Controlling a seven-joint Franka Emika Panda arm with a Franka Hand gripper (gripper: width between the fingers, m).
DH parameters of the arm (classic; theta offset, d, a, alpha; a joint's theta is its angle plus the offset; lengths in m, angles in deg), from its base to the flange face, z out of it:
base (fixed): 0 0 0 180
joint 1: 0 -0.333 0 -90
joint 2: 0 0 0 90
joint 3: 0 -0.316 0.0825 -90
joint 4: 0 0 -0.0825 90
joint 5: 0 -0.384 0 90
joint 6: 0 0 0.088 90
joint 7: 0 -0.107 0 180
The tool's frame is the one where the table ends.
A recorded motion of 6 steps. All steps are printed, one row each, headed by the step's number.
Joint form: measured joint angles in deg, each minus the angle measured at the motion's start. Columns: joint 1, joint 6, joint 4, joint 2, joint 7, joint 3, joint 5.
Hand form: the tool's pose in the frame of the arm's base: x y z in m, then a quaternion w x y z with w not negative. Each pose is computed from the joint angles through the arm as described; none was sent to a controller.
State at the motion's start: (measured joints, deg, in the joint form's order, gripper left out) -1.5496 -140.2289 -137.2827 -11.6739 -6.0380 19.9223 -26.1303
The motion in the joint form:
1: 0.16 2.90 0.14 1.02 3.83 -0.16 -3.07
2: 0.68 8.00 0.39 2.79 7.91 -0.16 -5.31
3: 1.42 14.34 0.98 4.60 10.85 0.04 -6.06
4: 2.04 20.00 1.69 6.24 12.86 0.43 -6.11
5: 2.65 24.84 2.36 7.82 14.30 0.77 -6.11
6: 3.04 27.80 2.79 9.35 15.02 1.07 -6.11
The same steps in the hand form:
1: 0.4584 -0.1521 0.2318 0.13349 -0.91787 0.36907 0.05899
2: 0.4549 -0.1477 0.2423 0.16968 -0.92024 0.34461 0.07482
3: 0.4503 -0.1448 0.2549 0.20331 -0.92058 0.31889 0.09753
4: 0.4461 -0.1439 0.2685 0.22998 -0.91956 0.29671 0.11616
5: 0.4422 -0.1438 0.2824 0.25286 -0.91733 0.27887 0.12963
6: 0.4397 -0.1447 0.2957 0.26790 -0.91575 0.26828 0.13287

